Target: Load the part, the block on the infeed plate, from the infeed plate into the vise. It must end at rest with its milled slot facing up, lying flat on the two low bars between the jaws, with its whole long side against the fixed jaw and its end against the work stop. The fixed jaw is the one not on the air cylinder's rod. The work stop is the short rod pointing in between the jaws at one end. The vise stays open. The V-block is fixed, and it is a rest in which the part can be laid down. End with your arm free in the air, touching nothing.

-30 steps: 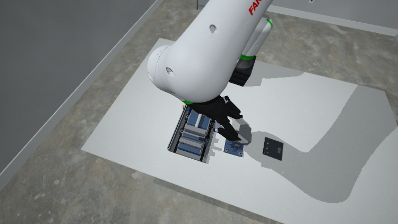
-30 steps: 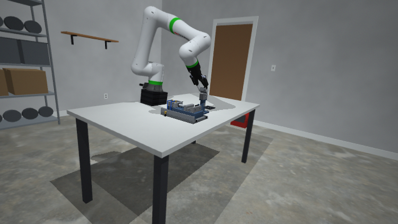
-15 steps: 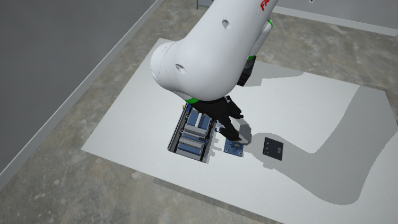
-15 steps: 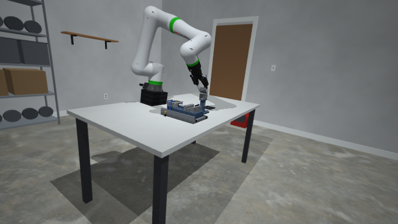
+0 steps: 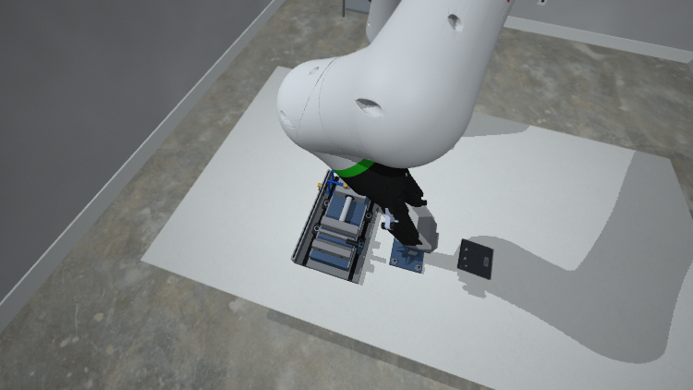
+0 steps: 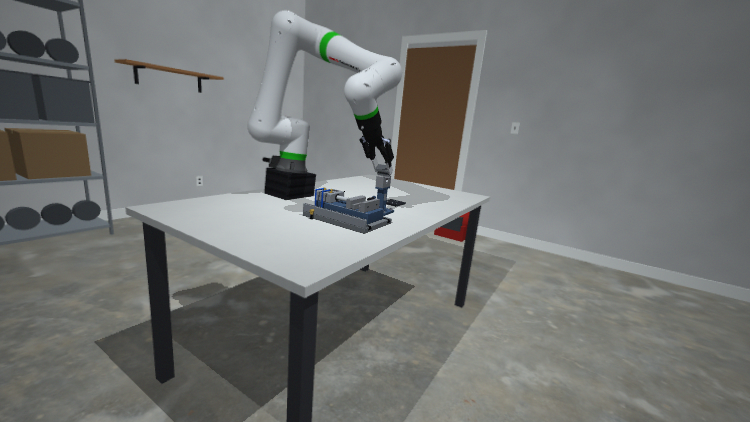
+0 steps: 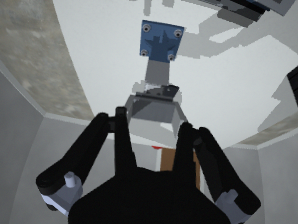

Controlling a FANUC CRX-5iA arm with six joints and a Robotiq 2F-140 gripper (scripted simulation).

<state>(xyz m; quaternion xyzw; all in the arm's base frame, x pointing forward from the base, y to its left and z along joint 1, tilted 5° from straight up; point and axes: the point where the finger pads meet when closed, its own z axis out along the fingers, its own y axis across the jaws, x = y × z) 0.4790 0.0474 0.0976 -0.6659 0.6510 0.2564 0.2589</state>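
My gripper is now 10 mm to the right of the part and 20 mm above it. Round my hand: air cylinder rod 50 mm behind, 190 mm to the right, 130 mm below; then vise 30 mm behind, 190 mm to the right, 170 mm below; then air cylinder 120 mm behind, 180 mm to the right, 130 mm below.
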